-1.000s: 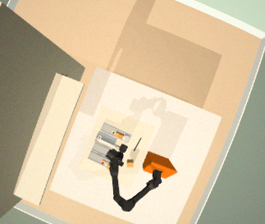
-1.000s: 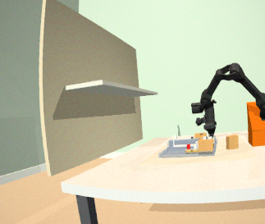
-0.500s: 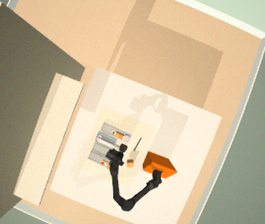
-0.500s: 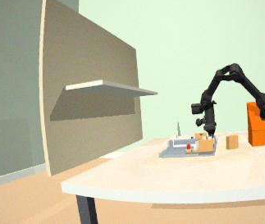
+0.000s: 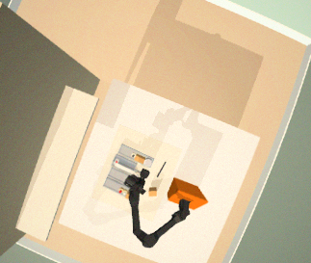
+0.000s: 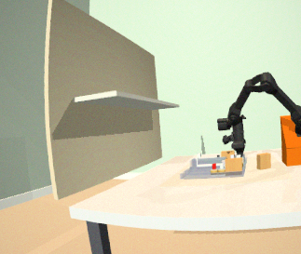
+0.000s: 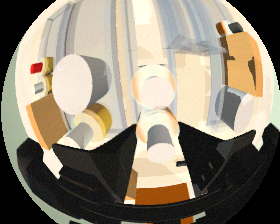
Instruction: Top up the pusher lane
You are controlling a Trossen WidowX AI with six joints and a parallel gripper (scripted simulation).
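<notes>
Right now the grey lane tray is 140 mm ahead of my gripper tip, 30 mm to the right of it and 20 mm below it. From my gripper tip the other things lie so: shelf: 500 mm ahead, 330 mm above, 10 mm to the left.
</notes>
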